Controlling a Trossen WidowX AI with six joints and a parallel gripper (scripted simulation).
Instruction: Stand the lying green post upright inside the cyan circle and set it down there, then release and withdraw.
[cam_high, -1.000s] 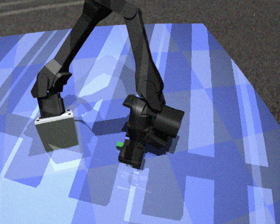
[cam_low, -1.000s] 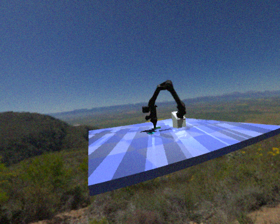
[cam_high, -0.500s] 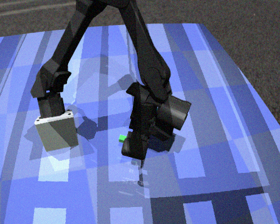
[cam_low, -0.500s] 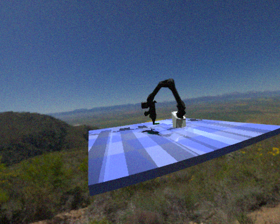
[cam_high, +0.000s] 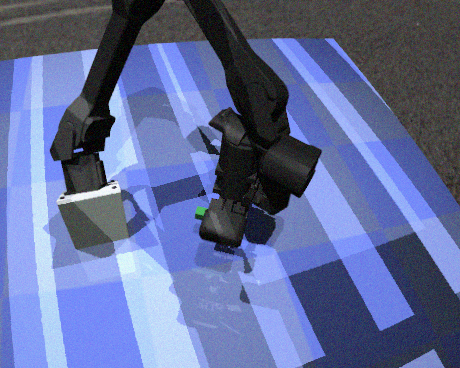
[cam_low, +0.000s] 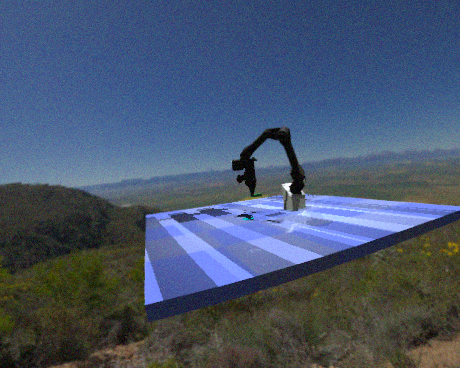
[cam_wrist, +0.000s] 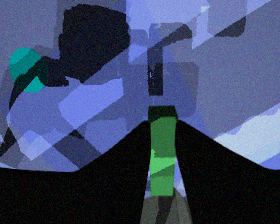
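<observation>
Now: the cyan circle 90 mm ahead of my gripper tip, 150 mm to the left of it and 100 mm below it. From my gripper tip the other things lie so: green post (20 mm behind, 10 mm to the left).
</observation>
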